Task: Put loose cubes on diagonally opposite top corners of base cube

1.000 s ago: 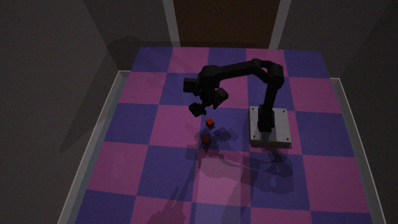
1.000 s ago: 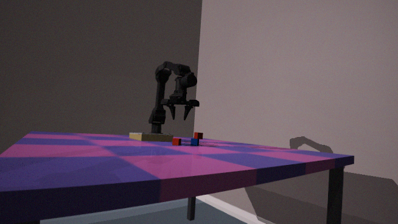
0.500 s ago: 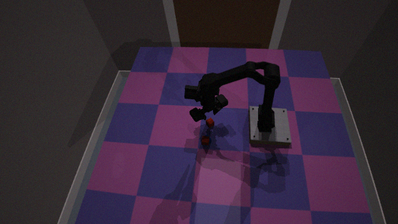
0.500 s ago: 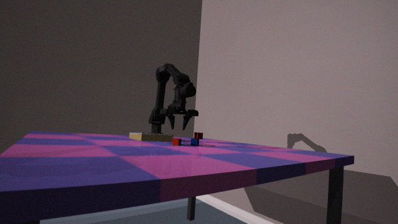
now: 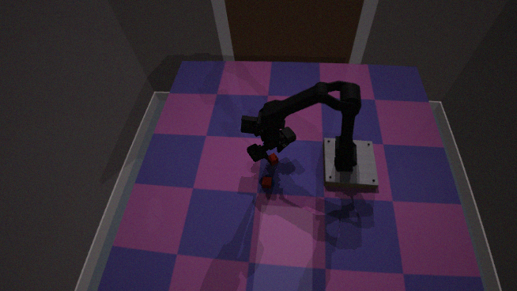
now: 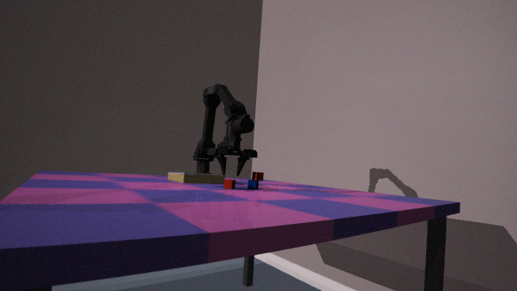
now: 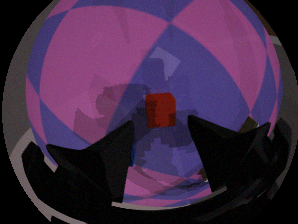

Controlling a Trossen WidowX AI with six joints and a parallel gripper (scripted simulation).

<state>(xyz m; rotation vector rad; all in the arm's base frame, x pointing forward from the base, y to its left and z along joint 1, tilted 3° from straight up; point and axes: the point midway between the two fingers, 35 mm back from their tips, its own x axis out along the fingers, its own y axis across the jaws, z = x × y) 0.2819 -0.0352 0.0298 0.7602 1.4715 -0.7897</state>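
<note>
Now: the blue base cube 1 cm ahead of my gripper tip, 10 cm to the left of it and 3 cm below it.
</note>
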